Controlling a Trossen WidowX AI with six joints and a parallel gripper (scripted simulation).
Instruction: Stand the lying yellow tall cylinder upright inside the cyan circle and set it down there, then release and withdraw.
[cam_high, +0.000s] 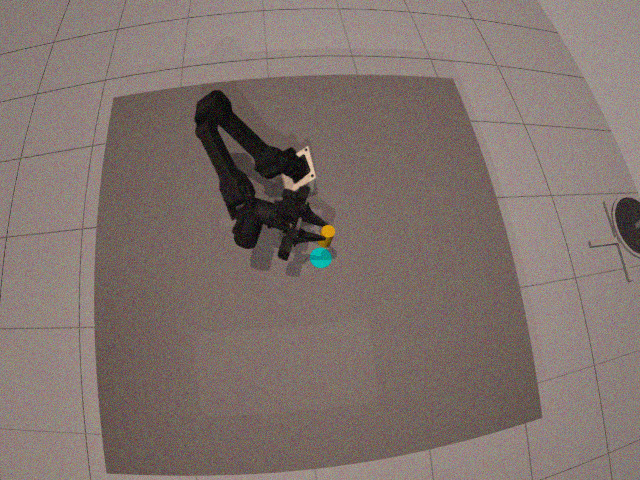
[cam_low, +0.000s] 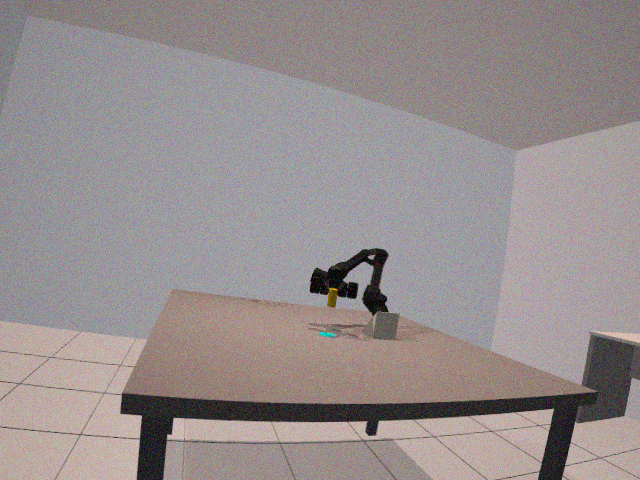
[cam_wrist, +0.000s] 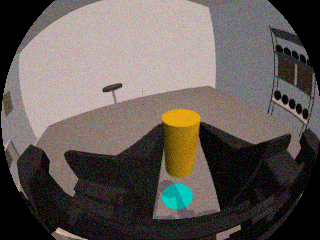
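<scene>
Now: the cyan circle 160 mm below my gripper tip. Round my gripper tip: yellow tall cylinder: 20 mm below.
</scene>
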